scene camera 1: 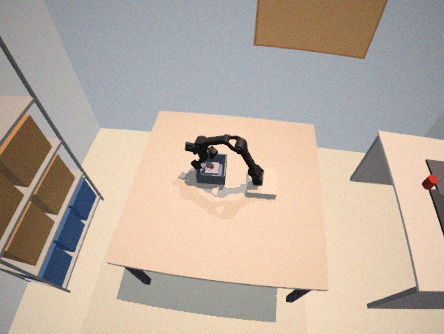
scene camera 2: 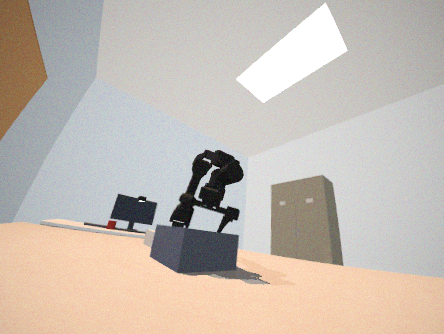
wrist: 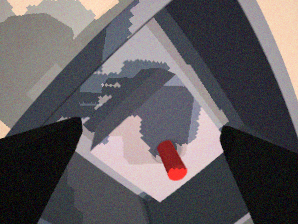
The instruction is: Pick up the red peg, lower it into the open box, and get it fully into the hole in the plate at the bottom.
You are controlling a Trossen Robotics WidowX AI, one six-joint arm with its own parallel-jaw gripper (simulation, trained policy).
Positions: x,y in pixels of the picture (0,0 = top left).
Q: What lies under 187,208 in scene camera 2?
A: My gripper.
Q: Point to a pale plate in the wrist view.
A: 162,108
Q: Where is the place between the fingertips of my gripper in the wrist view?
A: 152,128
